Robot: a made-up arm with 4 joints.
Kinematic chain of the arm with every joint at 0, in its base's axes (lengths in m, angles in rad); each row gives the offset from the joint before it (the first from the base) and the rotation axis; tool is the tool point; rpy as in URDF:
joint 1: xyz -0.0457 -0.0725 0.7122 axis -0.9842 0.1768 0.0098
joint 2: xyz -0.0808 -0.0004 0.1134 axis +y
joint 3: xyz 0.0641 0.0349 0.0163 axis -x
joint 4: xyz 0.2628 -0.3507 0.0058 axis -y
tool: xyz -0.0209 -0.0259 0.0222 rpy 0 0 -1.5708
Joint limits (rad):
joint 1: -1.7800..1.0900
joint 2: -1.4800..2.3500
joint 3: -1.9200..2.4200
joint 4: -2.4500..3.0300
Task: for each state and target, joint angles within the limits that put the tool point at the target. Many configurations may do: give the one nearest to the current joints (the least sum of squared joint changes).
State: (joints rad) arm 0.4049 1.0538 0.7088 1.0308
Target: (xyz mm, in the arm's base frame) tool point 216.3 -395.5 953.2
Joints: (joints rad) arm -0.3597 0.2564 0.8283 1.0670
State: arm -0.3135 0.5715 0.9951 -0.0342
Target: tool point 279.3 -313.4 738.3
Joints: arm -0.1049 0.9091 0.6995 0.0909
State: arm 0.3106 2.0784 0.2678 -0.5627
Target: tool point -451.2 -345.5 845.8
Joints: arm 0.4690 2.2304 -0.6097 -0.4960
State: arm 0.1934 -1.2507 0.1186 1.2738
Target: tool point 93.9 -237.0 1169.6
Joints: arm 0.3840 -1.2545 -0.2733 1.6174
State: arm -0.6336 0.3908 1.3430 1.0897
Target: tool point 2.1 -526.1 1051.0
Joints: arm -0.8262 -0.2380 1.2979 1.0737
